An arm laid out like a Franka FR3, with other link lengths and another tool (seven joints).
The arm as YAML. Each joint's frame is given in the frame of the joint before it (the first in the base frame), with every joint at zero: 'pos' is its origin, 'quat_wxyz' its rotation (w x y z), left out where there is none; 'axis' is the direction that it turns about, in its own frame. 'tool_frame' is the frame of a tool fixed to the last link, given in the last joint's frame.
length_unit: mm
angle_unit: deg
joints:
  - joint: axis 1
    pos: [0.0, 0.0, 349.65]
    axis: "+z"
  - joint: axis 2
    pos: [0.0, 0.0, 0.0]
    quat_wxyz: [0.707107, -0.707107, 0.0, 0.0]
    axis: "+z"
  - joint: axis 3
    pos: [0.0, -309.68, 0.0]
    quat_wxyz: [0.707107, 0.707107, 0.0, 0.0]
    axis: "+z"
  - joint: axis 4
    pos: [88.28, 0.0, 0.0]
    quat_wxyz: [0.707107, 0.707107, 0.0, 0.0]
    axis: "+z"
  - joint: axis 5
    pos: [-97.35, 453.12, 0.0]
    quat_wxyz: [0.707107, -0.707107, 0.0, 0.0]
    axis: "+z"
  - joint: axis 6
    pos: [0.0, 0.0, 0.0]
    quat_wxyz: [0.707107, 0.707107, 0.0, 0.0]
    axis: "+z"
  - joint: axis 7
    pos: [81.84, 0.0, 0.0]
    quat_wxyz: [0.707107, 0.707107, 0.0, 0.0]
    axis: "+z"
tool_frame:
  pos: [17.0, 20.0, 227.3]
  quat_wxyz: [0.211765, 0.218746, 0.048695, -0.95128]
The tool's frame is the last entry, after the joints.
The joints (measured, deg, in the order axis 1, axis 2, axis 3, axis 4, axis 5, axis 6, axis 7), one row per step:
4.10, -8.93, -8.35, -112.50, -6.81, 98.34, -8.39
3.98, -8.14, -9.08, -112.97, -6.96, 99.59, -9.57
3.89, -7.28, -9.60, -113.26, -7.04, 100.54, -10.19
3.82, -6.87, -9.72, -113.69, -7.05, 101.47, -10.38
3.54, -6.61, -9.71, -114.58, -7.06, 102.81, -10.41
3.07, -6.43, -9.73, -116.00, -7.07, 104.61, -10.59
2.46, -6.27, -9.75, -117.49, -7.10, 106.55, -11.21
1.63, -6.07, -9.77, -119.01, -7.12, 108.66, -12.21
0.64, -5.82, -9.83, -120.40, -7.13, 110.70, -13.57
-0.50, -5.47, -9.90, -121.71, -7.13, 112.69, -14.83
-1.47, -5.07, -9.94, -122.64, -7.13, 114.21, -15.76
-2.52, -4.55, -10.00, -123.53, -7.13, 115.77, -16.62
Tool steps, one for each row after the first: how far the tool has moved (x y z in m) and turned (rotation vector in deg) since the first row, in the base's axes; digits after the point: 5 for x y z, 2 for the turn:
0.00309, -0.00858, -0.01085, 0.00, 0.14, 0.49
0.00573, -0.01476, -0.02108, -0.03, 0.41, 0.62
0.00764, -0.01650, -0.02804, -0.05, 0.34, 0.72
0.00862, -0.01885, -0.03723, -0.08, 0.16, 0.63
0.00823, -0.02308, -0.04998, -0.05, -0.02, 0.53
0.00751, -0.02857, -0.06296, 0.01, -0.25, 0.74
0.00654, -0.03609, -0.07635, 0.09, -0.55, 1.12
0.00516, -0.04551, -0.08907, 0.20, -0.82, 1.64
0.00305, -0.05654, -0.10204, 0.30, -1.04, 1.90
0.00113, -0.06586, -0.11257, 0.36, -1.15, 1.97
-0.00118, -0.07621, -0.12383, 0.39, -1.22, 1.87

